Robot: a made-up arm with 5 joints.
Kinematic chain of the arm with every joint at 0, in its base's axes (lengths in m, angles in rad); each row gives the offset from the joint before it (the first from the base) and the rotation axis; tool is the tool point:
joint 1: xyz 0 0 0.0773 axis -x
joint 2: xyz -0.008 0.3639 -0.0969 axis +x
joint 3: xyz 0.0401 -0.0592 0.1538 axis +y
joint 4: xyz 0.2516 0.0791 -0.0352 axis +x
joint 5: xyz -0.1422 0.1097 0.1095 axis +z
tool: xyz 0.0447 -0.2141 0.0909
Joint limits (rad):
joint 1: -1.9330..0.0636
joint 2: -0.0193..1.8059
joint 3: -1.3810..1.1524
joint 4: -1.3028..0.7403
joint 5: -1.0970..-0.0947
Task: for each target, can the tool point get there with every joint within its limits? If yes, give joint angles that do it. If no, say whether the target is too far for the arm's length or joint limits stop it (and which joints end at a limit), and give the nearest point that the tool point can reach.
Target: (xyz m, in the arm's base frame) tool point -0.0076 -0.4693 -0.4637
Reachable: no: joint limits stop it (at a limit: joint 1, joint 2, joint 5) | nearest point 0.0204 0.0062 -0.1831 | short by 0.553 m
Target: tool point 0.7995 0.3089 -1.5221
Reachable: no: too far | nearest point 0.1692 0.2130 -0.2651 | short by 1.409 m
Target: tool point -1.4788 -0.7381 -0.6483
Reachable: no: too far | nearest point -0.1248 0.0477 -0.1321 | short by 1.648 m
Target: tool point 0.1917 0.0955 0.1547
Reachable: yes | joints -0.6492 1.2299 0.7657 -0.4303 -0.5245
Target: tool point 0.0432 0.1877 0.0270
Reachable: yes | joints -0.8844 1.3340 0.1219 0.4939 -0.7379
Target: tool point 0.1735 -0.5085 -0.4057
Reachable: no: joint limits stop it (at a limit: joint 1, joint 2, joint 5) | nearest point 0.0730 -0.0019 -0.1609 | short by 0.572 m
